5 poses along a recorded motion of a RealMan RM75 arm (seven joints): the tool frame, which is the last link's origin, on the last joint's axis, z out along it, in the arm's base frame.
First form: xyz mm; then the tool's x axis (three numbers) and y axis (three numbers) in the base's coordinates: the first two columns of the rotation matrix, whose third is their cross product.
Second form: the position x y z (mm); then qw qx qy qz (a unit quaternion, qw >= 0). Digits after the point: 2 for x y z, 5 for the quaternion.
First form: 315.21 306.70 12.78 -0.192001 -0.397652 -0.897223 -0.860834 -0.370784 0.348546
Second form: 315.21 306.70 12.78 0.20377 -0.60206 0.52258 0.56826
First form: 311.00 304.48 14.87 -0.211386 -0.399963 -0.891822 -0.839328 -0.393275 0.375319
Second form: 311.00 304.48 14.87 0.18893 -0.59884 0.51737 0.58140
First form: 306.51 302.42 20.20 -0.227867 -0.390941 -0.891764 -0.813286 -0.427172 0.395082
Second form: 306.51 302.42 20.20 0.17632 -0.59580 0.50530 0.59884
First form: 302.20 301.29 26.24 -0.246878 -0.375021 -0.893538 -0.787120 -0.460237 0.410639
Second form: 302.20 301.29 26.24 0.16682 -0.59053 0.49199 0.61757
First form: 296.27 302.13 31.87 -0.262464 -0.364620 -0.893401 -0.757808 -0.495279 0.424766
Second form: 296.27 302.13 31.87 0.15487 -0.58718 0.47789 0.63471
